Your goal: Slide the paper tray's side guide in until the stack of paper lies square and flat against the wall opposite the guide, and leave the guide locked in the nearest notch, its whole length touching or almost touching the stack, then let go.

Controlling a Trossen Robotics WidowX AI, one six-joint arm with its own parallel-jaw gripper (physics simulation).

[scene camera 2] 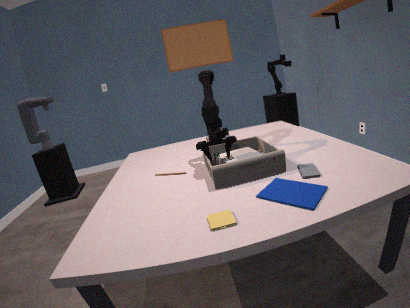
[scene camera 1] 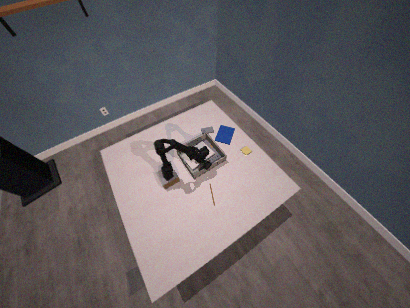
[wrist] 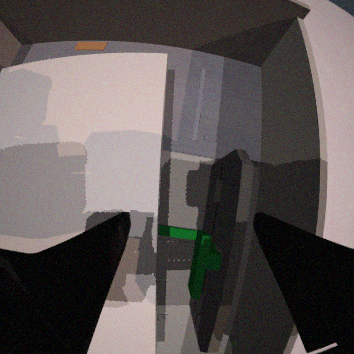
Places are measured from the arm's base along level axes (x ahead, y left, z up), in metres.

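Pixels of known places: gripper, fingertip midpoint: (scene camera 2: 220,160) (wrist: 192,219); arm's base at its link origin: (scene camera 1: 168,175).
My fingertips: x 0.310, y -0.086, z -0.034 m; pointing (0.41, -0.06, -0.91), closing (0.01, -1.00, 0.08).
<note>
For each thing: its top centre in the pictures, then the offset to it from my fingertips.
- grey paper tray at its top centre: (wrist: 4,159) (scene camera 2: 238,147) (scene camera 1: 200,151) 0.026 m ahead, 0.086 m left, 0.047 m up
- white paper stack at its top centre: (wrist: 40,199) (scene camera 2: 242,156) (scene camera 1: 197,154) 0.007 m ahead, 0.109 m left, 0.008 m down
- side guide at its top centre: (wrist: 215,269) 0.018 m back, 0.006 m right, 0.032 m up
- dark upright plate with a green part, top centre: (wrist: 194,267) 0.017 m back, 0.004 m left, 0.032 m up
- blue book at its top centre: (scene camera 2: 292,191) (scene camera 1: 225,134) 0.372 m ahead, 0.128 m left, 0.041 m down
- grey block at its top centre: (scene camera 2: 308,169) (scene camera 1: 207,130) 0.276 m ahead, 0.282 m left, 0.039 m down
- yellow pad at its top centre: (scene camera 2: 220,218) (scene camera 1: 246,150) 0.381 m ahead, 0.140 m right, 0.038 m down
- thin brown stick at its top centre: (scene camera 2: 169,173) (scene camera 1: 212,194) 0.131 m back, 0.234 m right, 0.042 m down
The grey paper tray (scene camera 1: 220,145) (scene camera 2: 250,171) (wrist: 291,120) stands on the table. The white paper stack (scene camera 2: 248,153) (wrist: 105,95) lies flat in it; its far left edge is cut off in the wrist view. The side guide (wrist: 227,200), a dark upright plate with a green part (wrist: 198,260), stands between the stack and the tray's right wall in the wrist view. The plate is apart from the stack's right edge; a green bar reaches towards that edge. My gripper (scene camera 1: 205,161) (scene camera 2: 220,156) (wrist: 192,219) is open and empty, its fingers either side of the guide.
A blue book (scene camera 1: 225,134) (scene camera 2: 293,193), a grey block (scene camera 1: 207,130) (scene camera 2: 309,170) and a yellow pad (scene camera 1: 246,150) (scene camera 2: 222,220) lie beyond the tray. A thin brown stick (scene camera 1: 212,195) (scene camera 2: 171,174) lies beside it. The tray walls rise around the gripper.
</note>
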